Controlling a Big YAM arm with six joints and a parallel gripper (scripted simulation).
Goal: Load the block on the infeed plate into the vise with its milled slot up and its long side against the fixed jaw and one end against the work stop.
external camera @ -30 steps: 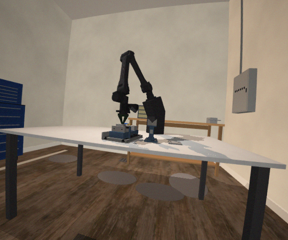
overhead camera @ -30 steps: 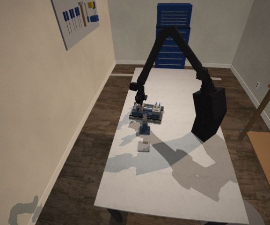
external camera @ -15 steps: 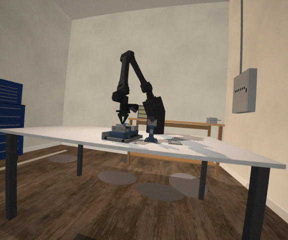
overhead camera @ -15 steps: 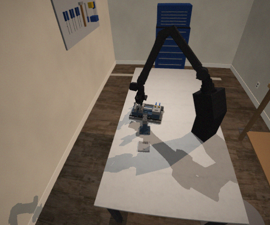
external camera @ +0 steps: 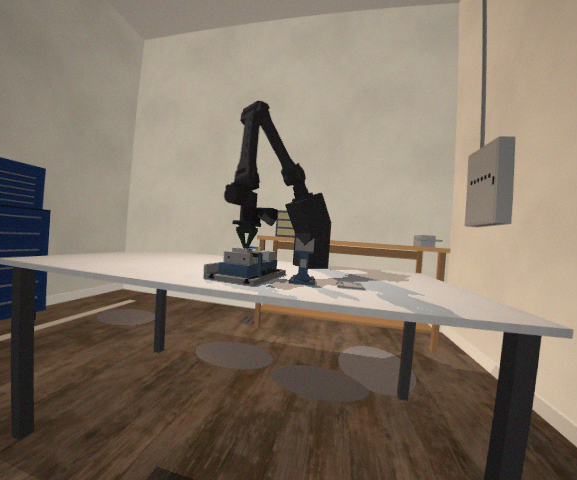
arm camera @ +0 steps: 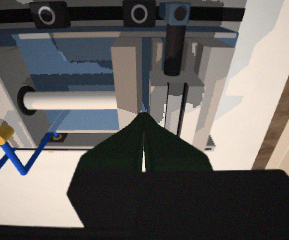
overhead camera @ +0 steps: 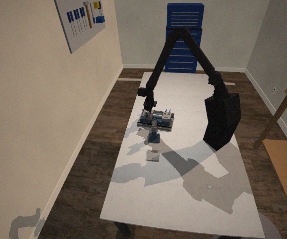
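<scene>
My gripper is now 2 cm short of the part, 1 cm to the left of it and 1 cm above it. From my hand the other things lie so: moving jaw (1 cm behind, 4 cm below); fixed jaw (5 cm ahead, 1 cm to the right, 4 cm below); work stop rod (3 cm ahead, 4 cm to the left, 2 cm below).
</scene>
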